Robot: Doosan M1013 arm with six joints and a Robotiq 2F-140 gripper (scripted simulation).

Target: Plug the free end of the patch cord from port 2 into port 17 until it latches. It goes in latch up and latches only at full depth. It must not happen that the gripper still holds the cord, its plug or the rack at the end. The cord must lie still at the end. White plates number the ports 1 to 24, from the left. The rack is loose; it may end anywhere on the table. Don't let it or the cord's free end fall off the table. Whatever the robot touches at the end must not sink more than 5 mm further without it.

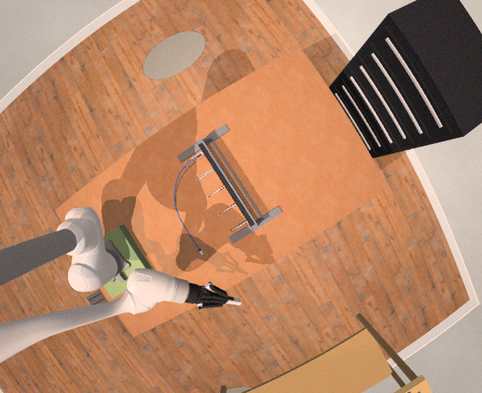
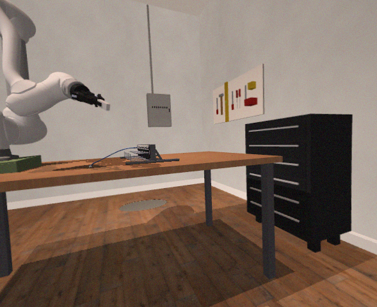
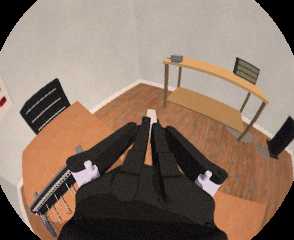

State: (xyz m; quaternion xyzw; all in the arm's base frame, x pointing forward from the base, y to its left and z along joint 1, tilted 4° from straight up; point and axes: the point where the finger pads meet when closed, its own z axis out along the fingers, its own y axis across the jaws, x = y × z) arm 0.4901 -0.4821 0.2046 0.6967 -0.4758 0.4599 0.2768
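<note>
Right now the pale plug is 5 cm behind my hand, 21 cm to the left of it and 27 cm below it.
</note>
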